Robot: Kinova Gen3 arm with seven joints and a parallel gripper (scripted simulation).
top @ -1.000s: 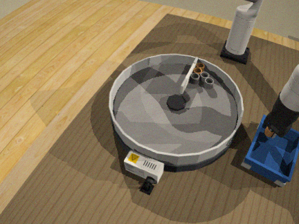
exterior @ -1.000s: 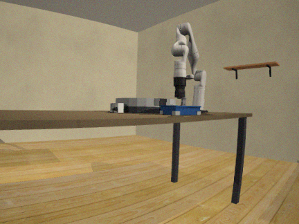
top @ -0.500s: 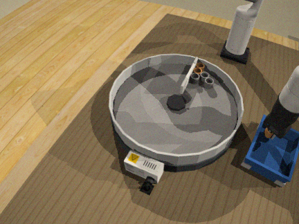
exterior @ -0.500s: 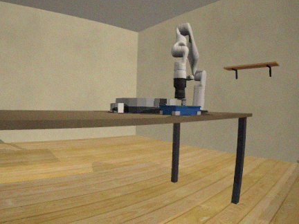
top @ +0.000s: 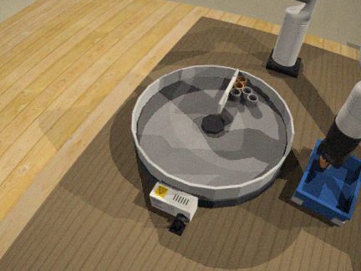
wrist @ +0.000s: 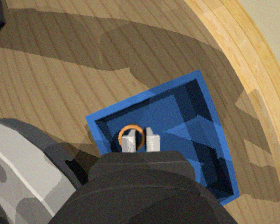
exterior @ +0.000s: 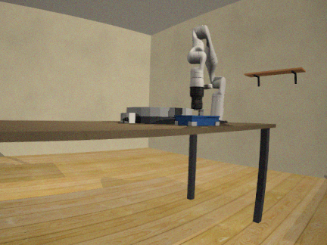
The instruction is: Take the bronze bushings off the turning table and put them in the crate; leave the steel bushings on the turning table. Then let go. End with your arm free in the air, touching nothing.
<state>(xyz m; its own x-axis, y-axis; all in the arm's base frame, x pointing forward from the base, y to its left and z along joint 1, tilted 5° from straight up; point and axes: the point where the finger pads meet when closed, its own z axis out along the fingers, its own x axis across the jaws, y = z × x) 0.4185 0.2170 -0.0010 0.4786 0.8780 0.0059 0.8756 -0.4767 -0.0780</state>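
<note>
The blue crate is 50 mm ahead of my hand, 20 mm to the left of it and 10 mm below it. The rest, counted from my hand: turning table: 30 mm ahead, 330 mm to the right, 10 mm above.
</note>
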